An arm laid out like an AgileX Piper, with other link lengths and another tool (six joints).
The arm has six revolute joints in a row. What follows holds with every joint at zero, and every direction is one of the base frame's.
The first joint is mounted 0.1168 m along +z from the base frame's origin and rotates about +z.
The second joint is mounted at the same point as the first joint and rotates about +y.
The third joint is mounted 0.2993 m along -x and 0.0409 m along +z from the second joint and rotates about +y.
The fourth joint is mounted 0.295 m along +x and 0.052 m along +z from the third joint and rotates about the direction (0.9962, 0, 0.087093).
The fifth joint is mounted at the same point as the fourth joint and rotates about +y.
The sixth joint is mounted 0.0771 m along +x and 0.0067 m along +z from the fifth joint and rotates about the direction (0.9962, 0, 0.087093).
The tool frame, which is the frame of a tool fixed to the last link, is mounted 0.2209 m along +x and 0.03 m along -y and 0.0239 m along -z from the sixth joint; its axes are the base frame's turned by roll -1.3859, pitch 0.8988 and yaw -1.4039 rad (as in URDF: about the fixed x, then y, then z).
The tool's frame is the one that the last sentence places.
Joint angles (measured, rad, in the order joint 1, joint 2, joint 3, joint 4, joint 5, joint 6), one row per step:
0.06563, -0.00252, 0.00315, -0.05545, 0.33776, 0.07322
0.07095, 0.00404, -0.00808, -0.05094, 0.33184, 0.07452
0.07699, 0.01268, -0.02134, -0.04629, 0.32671, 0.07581
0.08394, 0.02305, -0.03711, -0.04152, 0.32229, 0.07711
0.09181, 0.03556, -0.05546, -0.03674, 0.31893, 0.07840
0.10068, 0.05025, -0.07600, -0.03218, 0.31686, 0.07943
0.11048, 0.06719, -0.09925, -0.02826, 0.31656, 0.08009
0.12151, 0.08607, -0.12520, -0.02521, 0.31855, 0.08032
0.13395, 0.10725, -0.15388, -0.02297, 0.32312, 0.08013
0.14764, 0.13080, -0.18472, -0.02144, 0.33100, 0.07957
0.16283, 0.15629, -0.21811, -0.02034, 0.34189, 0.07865
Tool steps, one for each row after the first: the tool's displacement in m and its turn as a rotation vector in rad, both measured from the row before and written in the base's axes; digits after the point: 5 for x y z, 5 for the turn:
0.00128, 0.00230, 0.00606, 0.00644, -0.01019, 0.00572
0.00125, 0.00250, 0.00645, 0.00657, -0.00930, 0.00642
0.00127, 0.00277, 0.00722, 0.00677, -0.00932, 0.00732
0.00127, 0.00302, 0.00782, 0.00679, -0.00865, 0.00822
0.00125, 0.00326, 0.00813, 0.00627, -0.00736, 0.00923
0.00124, 0.00343, 0.00859, 0.00521, -0.00610, 0.01013
0.00120, 0.00364, 0.00898, 0.00383, -0.00467, 0.01131
0.00117, 0.00393, 0.00918, 0.00241, -0.00265, 0.01266
0.00108, 0.00418, 0.00882, 0.00090, 0.00073, 0.01383
0.00104, 0.00456, 0.00886, -0.00025, 0.00299, 0.01530

